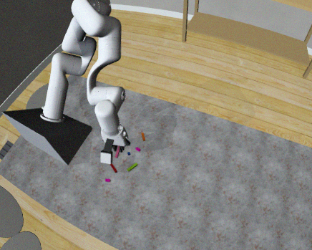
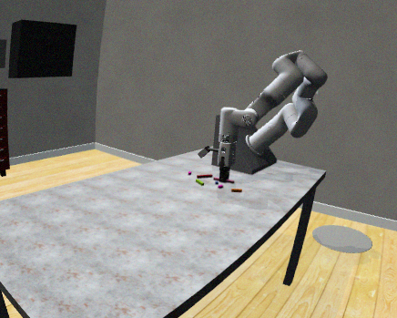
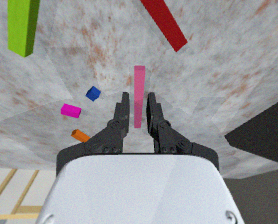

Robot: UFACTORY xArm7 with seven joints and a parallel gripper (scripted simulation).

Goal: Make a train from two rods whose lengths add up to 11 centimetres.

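The pink rod lies 20 mm below my hand. Also, from my hand: red rod 90 mm to the right, 20 mm below, 20 mm ahead; then blue rod 50 mm ahead, 20 mm below; then lime rod 100 mm ahead, 50 mm to the right, 20 mm below.
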